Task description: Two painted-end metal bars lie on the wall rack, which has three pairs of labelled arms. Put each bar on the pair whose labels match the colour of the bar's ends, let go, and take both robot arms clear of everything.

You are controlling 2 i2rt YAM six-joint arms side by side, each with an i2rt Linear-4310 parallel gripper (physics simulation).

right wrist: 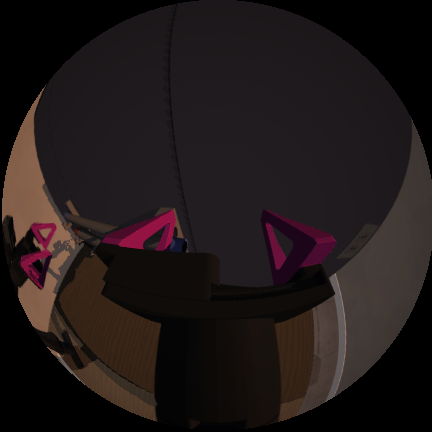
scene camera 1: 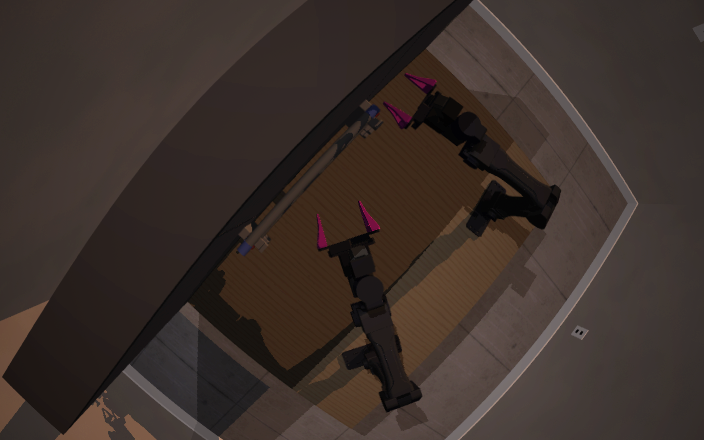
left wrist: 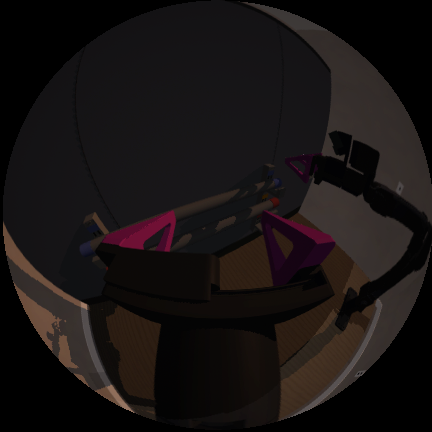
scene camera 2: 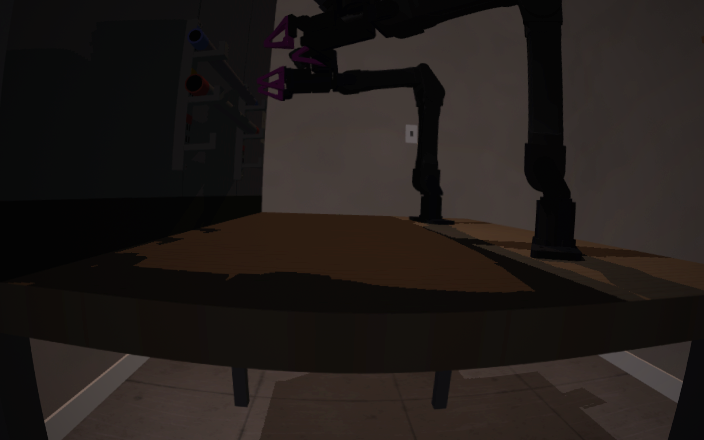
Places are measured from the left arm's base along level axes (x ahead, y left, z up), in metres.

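Pixels of known places: left gripper, fingertip midpoint: (right wrist: 52, 236) (scene camera 1: 338, 207) (left wrist: 217, 215) (scene camera 2: 278, 51); right gripper, fingertip midpoint: (right wrist: 217, 214) (scene camera 1: 394, 87) (left wrist: 291, 158) (scene camera 2: 257, 85); left arm's base, origin of the base link: (scene camera 1: 372, 352) (scene camera 2: 553, 250); right arm's base, origin of the base link: (scene camera 1: 486, 207) (left wrist: 346, 307) (scene camera 2: 430, 221).
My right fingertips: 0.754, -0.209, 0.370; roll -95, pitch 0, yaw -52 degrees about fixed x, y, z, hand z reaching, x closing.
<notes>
For each thing: its top centre in the pictures, then the offset to it from my right fingertips, as dx, dy, dz. Level surfaces: height alone.
- blue-ended bar, middle of its top: (left wrist: 195, 202) (scene camera 2: 232, 73) (scene camera 1: 308, 177) (right wrist: 90, 221) -0.149, +0.252, -0.053
- wall rack, middle of its top: (scene camera 2: 209, 20) (left wrist: 84, 226) (scene camera 1: 252, 241) -0.249, +0.420, -0.019
- wooden table, its level: dz -0.370
- wall socket plate, middle of its top: (right wrist: 372, 224) +0.177, -0.251, -0.013
The blue-ended bar (scene camera 1: 295, 194) (scene camera 2: 196, 37) (left wrist: 215, 201) lies level on the top pair of arms of the wall rack (scene camera 2: 178, 150) (left wrist: 94, 223), beside blue labels. The red-ended bar (scene camera 2: 197, 84) (left wrist: 274, 202) lies on the middle pair, where an orange-yellow label shows. A red label shows lower in scene camera 2. My left gripper (scene camera 1: 338, 208) (scene camera 2: 278, 50) (left wrist: 217, 215) is open and empty, in front of the rack, apart from both bars. My right gripper (scene camera 1: 394, 88) (scene camera 2: 259, 84) (right wrist: 217, 214) is open and empty, beside the blue bar's upper-right end in scene camera 1. Its finger partly hides the rack in the right wrist view.
The rack hangs on a tall dark panel (scene camera 1: 207, 129) (left wrist: 185, 90) (right wrist: 280, 125). Both arms stand on the wooden table (scene camera 1: 415, 181) (scene camera 2: 337, 249) below. A wall socket plate (right wrist: 357, 241) shows at the right in the right wrist view. The lighting is dim.
</notes>
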